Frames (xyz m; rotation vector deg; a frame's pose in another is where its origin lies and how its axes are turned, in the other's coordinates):
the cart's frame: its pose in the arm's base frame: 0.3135 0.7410 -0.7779 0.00 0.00 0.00
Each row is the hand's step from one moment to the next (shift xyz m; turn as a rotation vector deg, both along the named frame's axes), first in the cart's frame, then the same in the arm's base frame.
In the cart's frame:
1: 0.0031 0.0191 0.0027 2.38 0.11 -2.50
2: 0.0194 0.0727 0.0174 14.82 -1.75 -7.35
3: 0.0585 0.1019 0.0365 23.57 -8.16 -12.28
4: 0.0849 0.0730 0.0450 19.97 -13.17 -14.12
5: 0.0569 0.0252 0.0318 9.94 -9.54 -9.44
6: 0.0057 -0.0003 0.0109 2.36 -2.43 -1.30
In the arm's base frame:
1: 0.0031 0.0191 0.0027 2.38 0.11 -2.50
2: 0.0194 0.0727 0.0174 14.82 -1.75 -7.35
3: 0.0585 0.1019 0.0365 23.57 -8.16 -12.28
4: 0.0849 0.0730 0.0450 19.97 -13.17 -14.12
5: 0.0569 0.0252 0.0318 9.94 -9.54 -9.44
6: 0.0057 -0.0003 0.0109 2.36 -2.43 -1.30

